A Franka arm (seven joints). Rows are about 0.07 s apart.
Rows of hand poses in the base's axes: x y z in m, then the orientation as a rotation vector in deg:
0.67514, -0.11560, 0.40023, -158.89, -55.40, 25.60
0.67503, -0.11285, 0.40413, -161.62, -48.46, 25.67
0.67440, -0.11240, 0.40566, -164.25, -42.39, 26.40
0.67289, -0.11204, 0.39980, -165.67, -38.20, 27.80
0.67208, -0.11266, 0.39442, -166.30, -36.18, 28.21
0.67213, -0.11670, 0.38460, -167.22, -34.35, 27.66
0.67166, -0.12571, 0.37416, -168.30, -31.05, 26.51
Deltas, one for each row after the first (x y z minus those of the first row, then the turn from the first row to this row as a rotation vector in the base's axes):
-0.00011, 0.00275, 0.00390, -1.27, 0.02, -4.84
-0.00074, 0.00320, 0.00543, -3.07, 0.25, -8.97
-0.00225, 0.00356, -0.00043, -4.40, 1.03, -11.68
-0.00306, 0.00294, -0.00581, -4.93, 1.26, -13.00
-0.00301, -0.00110, -0.01563, -5.42, 0.79, -14.27
-0.00348, -0.01011, -0.02607, -5.78, 0.09, -16.57

